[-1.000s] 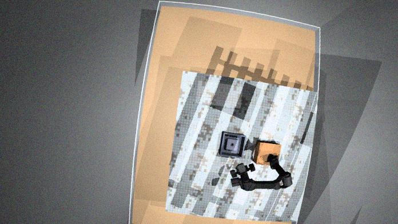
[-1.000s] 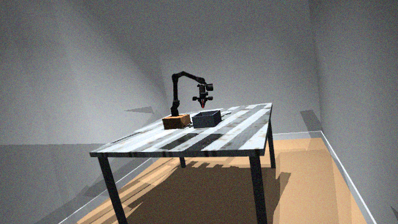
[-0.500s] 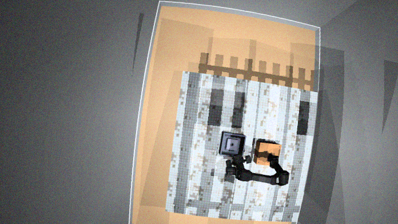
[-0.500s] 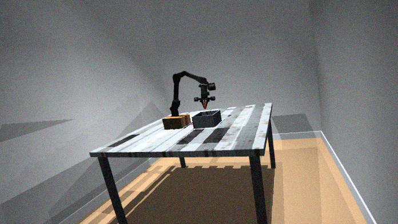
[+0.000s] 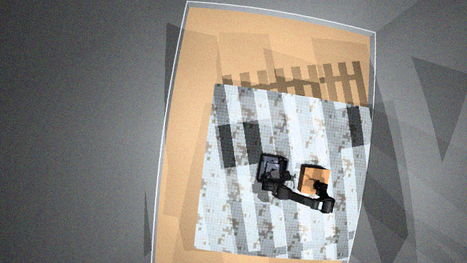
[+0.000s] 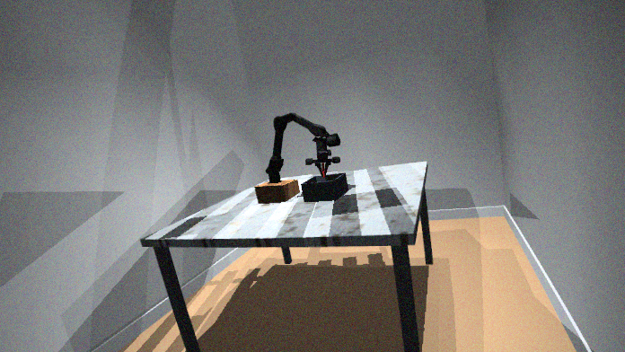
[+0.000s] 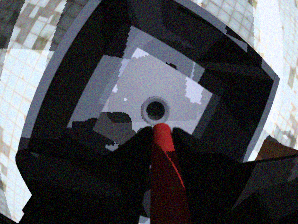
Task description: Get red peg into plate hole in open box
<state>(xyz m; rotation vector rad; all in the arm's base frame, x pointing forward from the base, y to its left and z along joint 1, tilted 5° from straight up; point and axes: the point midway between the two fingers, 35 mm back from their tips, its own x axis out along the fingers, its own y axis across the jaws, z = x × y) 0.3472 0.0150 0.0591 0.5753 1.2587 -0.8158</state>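
Right now the red peg is 30 mm above my gripper tip and 10 mm to the left of it. From my gripper tip the other things lie so: plate (60 mm below, 10 mm to the right); dark box (80 mm below, 10 mm to the right).
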